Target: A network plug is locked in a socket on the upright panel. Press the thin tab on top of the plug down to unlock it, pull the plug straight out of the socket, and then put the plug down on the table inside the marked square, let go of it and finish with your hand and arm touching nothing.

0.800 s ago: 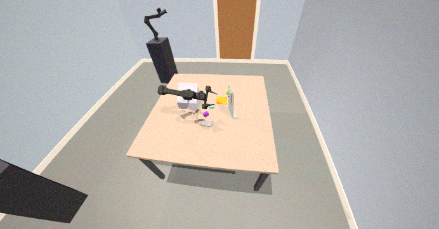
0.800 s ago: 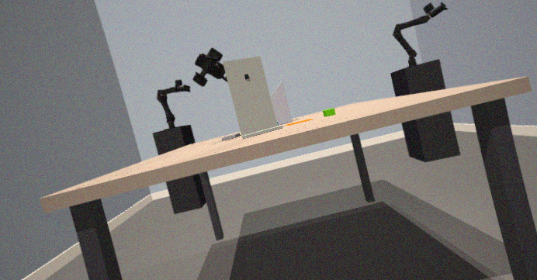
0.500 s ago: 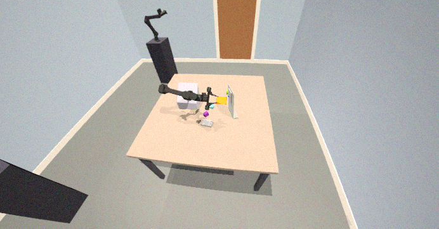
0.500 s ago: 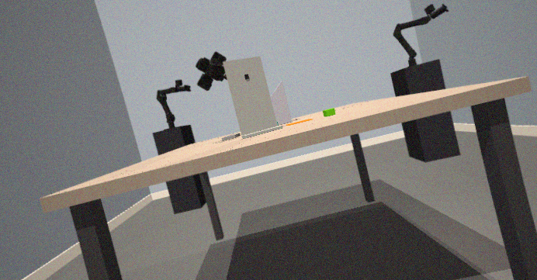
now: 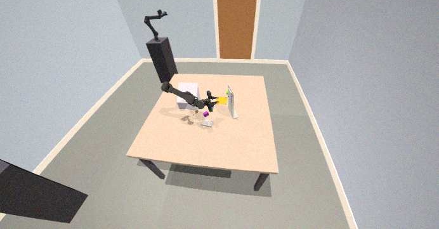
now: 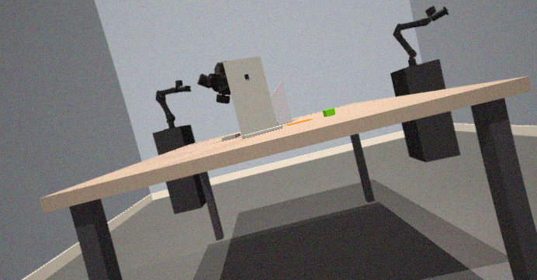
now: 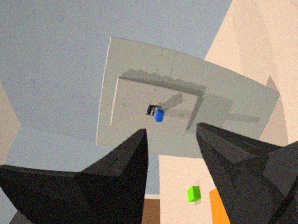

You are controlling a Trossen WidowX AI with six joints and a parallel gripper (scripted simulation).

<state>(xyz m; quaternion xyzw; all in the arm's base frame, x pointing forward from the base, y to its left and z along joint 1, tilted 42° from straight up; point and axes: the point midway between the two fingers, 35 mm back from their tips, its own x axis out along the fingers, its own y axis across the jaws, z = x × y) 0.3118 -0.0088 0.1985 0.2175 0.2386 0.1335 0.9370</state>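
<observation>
My gripper tip is 8 cm to the right of the network plug, 8 cm short of it and 1 cm above it. Round my gripper tip: upright white panel (11 cm below, 10 cm ahead, 9 cm to the left); then purple block (24 cm below, 15 cm behind, 1 cm to the left); then flat grey plate (25 cm below, 11 cm behind, 9 cm to the right).
</observation>
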